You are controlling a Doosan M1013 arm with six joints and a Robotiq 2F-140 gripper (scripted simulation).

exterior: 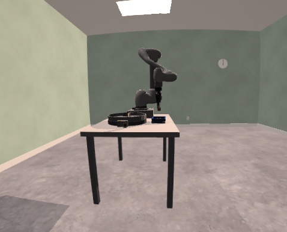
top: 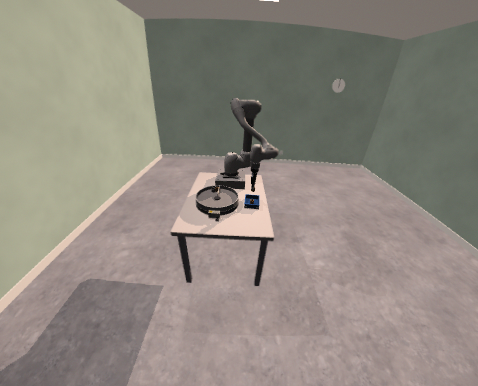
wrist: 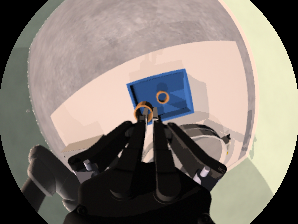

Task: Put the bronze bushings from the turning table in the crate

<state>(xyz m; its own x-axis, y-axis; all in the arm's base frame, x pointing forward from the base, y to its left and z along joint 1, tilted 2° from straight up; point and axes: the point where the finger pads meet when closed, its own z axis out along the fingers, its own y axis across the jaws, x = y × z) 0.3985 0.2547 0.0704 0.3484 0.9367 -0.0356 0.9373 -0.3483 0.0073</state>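
My gripper is now 160 mm above the blue crate and 40 mm short of it. The rest, counted from my hand: round turning table (350 mm to the right, 130 mm below, 70 mm ahead).
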